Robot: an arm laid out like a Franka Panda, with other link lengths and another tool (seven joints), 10 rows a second.
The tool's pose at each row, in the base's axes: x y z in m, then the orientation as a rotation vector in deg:
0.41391 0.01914 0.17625 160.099 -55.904 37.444
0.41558 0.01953 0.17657 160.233 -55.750 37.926
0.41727 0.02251 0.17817 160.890 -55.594 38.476
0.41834 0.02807 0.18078 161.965 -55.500 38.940
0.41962 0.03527 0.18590 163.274 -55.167 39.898
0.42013 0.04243 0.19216 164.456 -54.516 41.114
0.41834 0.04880 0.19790 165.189 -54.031 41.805
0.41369 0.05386 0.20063 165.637 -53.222 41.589
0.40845 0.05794 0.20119 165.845 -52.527 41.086
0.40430 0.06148 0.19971 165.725 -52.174 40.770
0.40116 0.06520 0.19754 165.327 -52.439 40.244
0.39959 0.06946 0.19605 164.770 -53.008 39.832
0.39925 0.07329 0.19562 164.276 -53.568 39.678
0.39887 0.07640 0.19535 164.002 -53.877 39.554
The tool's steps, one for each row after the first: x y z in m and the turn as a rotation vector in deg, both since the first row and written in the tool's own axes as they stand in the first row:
0.00109 -0.00135 0.00022 0.287 0.223 -0.067
0.00127 -0.00479 -0.00133 1.050 0.257 -0.139
-0.00001 -0.00992 -0.00463 2.143 0.055 -0.181
-0.00099 -0.01657 -0.01051 3.604 0.042 -0.340
-0.00200 -0.02275 -0.01769 5.023 0.253 -0.677
-0.00439 -0.02687 -0.02504 5.869 0.356 -0.941
-0.00934 -0.02809 -0.03039 6.059 0.156 -1.491
-0.01509 -0.02810 -0.03376 5.945 -0.103 -1.991
-0.02065 -0.02828 -0.03478 5.671 -0.170 -2.251
-0.02590 -0.02919 -0.03485 5.148 -0.305 -2.123
-0.03006 -0.03153 -0.03509 4.574 -0.353 -1.783
-0.03266 -0.03432 -0.03575 4.159 -0.293 -1.424
-0.03481 -0.03652 -0.03639 3.914 -0.281 -1.229

